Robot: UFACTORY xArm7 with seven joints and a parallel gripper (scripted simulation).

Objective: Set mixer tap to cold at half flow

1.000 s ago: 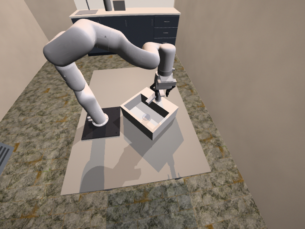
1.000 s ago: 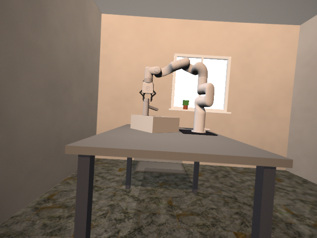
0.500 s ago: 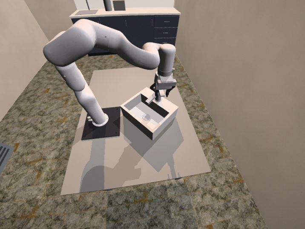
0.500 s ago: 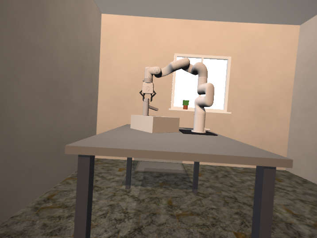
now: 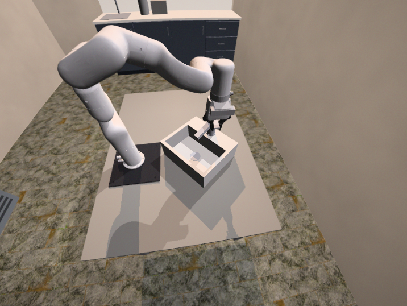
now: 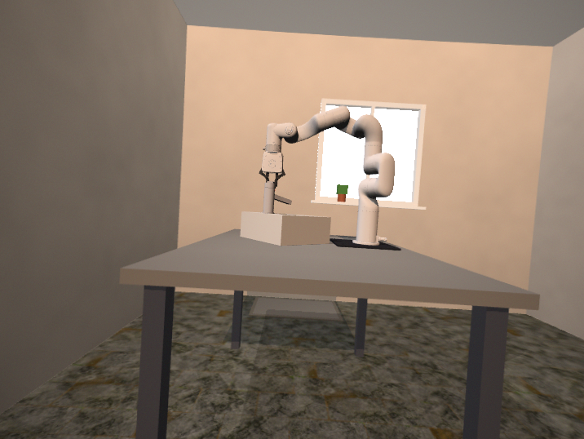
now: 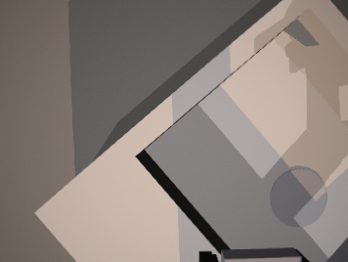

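My hand is 4 cm to the right of the lever. From my hand the other things lie so: mixer tap (6 cm to the left, 4 cm below, 1 cm behind); then sink (23 cm below, 9 cm behind, 2 cm to the left).
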